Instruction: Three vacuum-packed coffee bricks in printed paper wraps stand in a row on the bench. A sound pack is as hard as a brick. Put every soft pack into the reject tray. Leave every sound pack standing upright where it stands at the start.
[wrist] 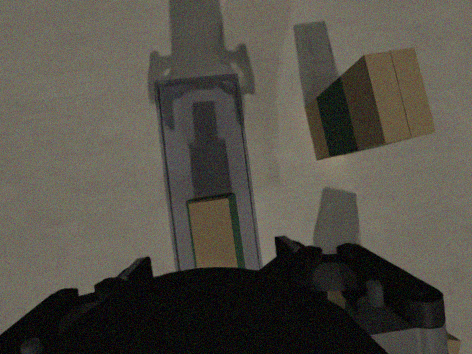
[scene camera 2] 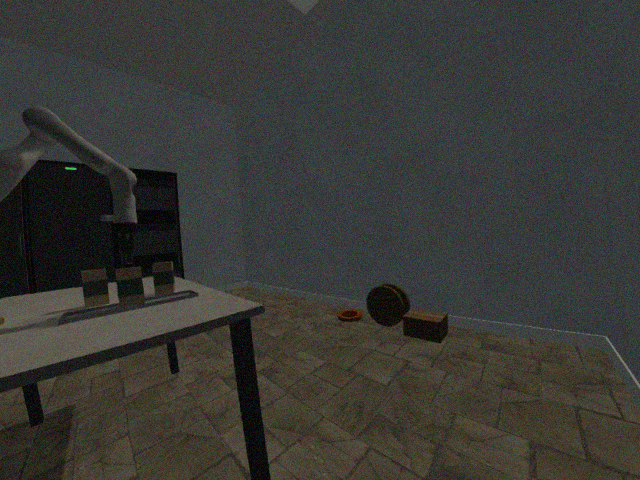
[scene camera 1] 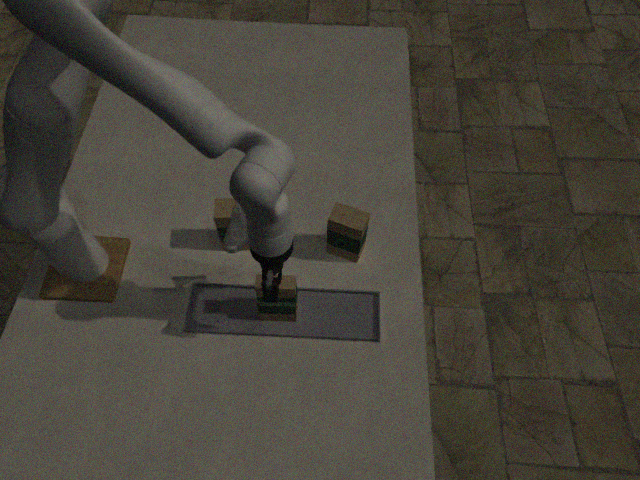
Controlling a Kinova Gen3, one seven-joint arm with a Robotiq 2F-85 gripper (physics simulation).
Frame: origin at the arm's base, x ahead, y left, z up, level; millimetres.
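Seen in the pictures: gripper, between the fingertips: [wrist: 215, 261] [scene camera 2: 128, 263] [scene camera 1: 275, 278]; arm's base, origin of its link: [scene camera 1: 87, 263].
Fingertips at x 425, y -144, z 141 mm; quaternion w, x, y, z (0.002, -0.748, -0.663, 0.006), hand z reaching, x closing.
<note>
Pixels of each thing's middle, then the offset from my fingertips to it.
- coffee pack, middle of its body: [wrist: 216, 233] [scene camera 1: 277, 297] [scene camera 2: 130, 287] dy +0, dx -1, dz -86 mm
- reject tray, middle of its body: [wrist: 215, 230] [scene camera 1: 284, 314] [scene camera 2: 136, 308] dy -4, dx +9, dz -167 mm
- second pack, middle of its body: [wrist: 354, 117] [scene camera 1: 236, 225] [scene camera 2: 95, 287] dy +187, dx -86, dz -89 mm
- third pack, middle of its body: [wrist: 375, 333] [scene camera 1: 347, 233] [scene camera 2: 164, 277] dy +146, dx +161, dz -89 mm
One coffee pack [scene camera 1: 285, 308] [scene camera 2: 129, 287] [wrist: 215, 232], tan with a dark green band, stands upright in the reject tray [scene camera 1: 338, 315] [scene camera 2: 178, 298] [wrist: 177, 150], a long grey-violet shallow tray. My gripper [scene camera 1: 270, 293] [scene camera 2: 127, 261] [wrist: 215, 261] is open and empty, just above this pack. A second pack [scene camera 1: 223, 209] [scene camera 2: 95, 287] [wrist: 372, 100] stands upright on the bench at the left of scene camera 1, partly hidden by the arm. A third pack [scene camera 1: 347, 230] [scene camera 2: 163, 279] stands upright at the right, turned slightly; a small corner shows at the wrist view's lower right edge.
The arm's base stands on an orange-brown plate [scene camera 1: 119, 266] at the bench's left. The bench's right edge lies beyond the third pack and the tray's right end. A dark shelf unit [scene camera 2: 178, 227] stands behind the bench. A brown box [scene camera 2: 424, 326] and an orange ring lie on the floor.
</note>
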